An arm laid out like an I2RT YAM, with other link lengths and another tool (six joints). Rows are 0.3 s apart.
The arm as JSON. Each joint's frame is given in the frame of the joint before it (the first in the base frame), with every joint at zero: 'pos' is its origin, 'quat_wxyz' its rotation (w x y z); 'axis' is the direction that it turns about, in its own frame. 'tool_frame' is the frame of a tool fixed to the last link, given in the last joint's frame.
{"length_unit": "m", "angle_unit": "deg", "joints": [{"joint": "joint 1", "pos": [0.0, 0.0, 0.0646], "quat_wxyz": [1.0, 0.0, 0.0, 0.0], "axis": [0.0, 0.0, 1.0]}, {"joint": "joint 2", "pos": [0.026, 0.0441, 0.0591], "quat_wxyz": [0.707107, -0.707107, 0.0, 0.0], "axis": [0.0, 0.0, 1.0]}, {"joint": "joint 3", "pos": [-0.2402, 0.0, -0.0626], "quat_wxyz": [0.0, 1.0, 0.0, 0.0], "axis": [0.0, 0.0, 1.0]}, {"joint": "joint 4", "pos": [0.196, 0.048, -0.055], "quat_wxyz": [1.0, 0.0, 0.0, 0.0], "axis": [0.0, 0.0, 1.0]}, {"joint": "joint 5", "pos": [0.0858, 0.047, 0.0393], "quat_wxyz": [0.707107, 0.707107, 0.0, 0.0], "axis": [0.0, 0.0, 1.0]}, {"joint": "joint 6", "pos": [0.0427, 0.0, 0.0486], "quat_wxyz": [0.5, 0.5, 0.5, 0.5], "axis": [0.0, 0.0, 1.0]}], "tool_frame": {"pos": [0.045, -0.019, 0.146], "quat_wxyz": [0.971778, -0.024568, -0.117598, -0.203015]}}
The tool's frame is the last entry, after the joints.
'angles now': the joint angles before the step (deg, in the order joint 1, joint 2, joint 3, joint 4, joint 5, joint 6). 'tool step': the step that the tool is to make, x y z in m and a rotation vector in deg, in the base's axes. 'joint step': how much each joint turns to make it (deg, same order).
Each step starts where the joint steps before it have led.
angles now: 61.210 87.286 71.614 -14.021 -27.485 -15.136
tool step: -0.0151 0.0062 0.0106 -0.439 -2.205 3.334
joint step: 1.678 0.304 3.595 -4.057 -0.354 -3.041
